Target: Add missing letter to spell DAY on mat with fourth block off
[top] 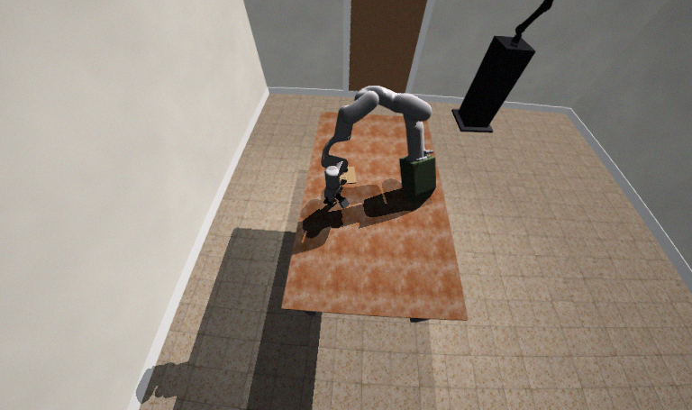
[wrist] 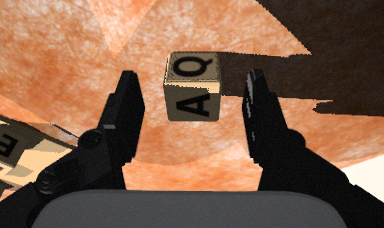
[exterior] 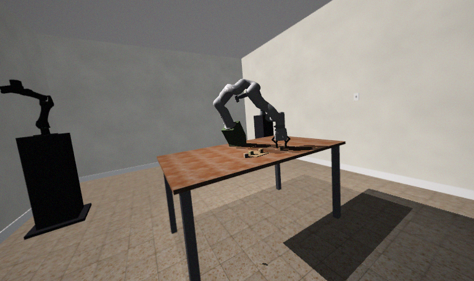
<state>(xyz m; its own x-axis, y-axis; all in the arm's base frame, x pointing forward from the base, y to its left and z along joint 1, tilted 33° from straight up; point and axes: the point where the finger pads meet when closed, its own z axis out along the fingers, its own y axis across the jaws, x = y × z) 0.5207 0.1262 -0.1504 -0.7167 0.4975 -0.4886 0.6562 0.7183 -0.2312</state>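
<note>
My gripper is now 7 cm past the tan mat, 22 cm to the left of it and 3 cm above it. The rest, counted from my hand: D block 6 cm behind, 17 cm to the right, 1 cm below.
</note>
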